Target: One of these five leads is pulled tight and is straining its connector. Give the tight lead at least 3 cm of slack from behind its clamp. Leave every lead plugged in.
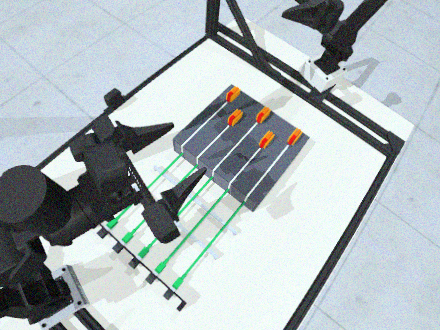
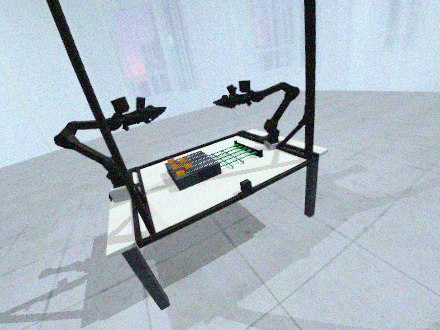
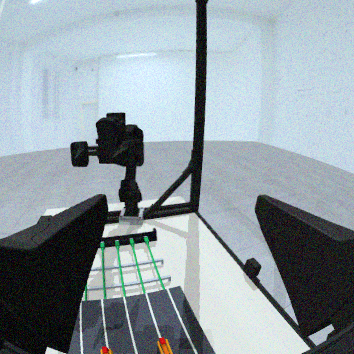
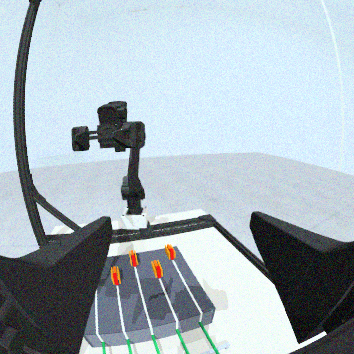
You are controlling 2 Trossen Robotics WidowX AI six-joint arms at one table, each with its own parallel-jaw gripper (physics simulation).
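Pixels of known places: left gripper, fingertip midpoint: (image 1: 267, 1) (image 2: 165, 108) (image 3: 184, 203) (image 4: 92, 136); right gripper, fingertip midpoint: (image 1: 189, 146) (image 2: 214, 103) (image 3: 92, 159) (image 4: 182, 222); left arm's base, origin of the base link: (image 1: 326, 65) (image 2: 120, 184) (image 4: 134, 211); right arm's base, origin of the base link: (image 1: 54, 296) (image 2: 273, 141) (image 3: 131, 212).
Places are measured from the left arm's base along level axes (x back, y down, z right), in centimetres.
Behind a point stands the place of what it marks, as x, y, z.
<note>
Five leads run side by side over a dark block (image 1: 280, 167) {-36.2, 1.0, -19.2} (image 2: 202, 177) (image 3: 162, 310) {-47.7, 1.0, -1.7} (image 4: 156, 305) {-45.7, 1.0, -11.7}. Each is white on the block and green beyond it, ending in a green plug, such as the end plug (image 1: 177, 283) {-72.2, 4.7, -28.0}, at a black rail (image 1: 182, 303) (image 3: 130, 237). Orange clamps with red parts, such as the end clamp (image 1: 294, 136) {-28.9, -2.0, -15.0}, sit on the block at staggered positions. All leads look nearly straight; I cannot tell which is tight. My right gripper (image 1: 189, 147) {-60.9, -28.0, -15.8} (image 4: 182, 222) {-60.9, -28.0, -15.8} is open and empty, high above the table. My left gripper (image 3: 184, 203) {-35.0, -32.4, 0.0} (image 2: 165, 108) {-35.0, -32.4, 0.0} is open and empty, raised beyond the clamp end.
Pale thin bars (image 3: 161, 262) {-68.9, 7.1, -2.2} cross beneath the green stretches between block and rail. A black frame edges the white table (image 1: 340, 175) {-19.0, 7.6, -29.5}, with upright posts (image 2: 310, 75) {-102.3, -35.5, 13.3} (image 3: 200, 100) {-101.9, -42.6, 12.5} at its ends. A small black box (image 2: 245, 186) {-61.2, 3.8, 26.7} (image 3: 252, 268) {-60.2, 3.2, 24.3} sits on one side rail.
</note>
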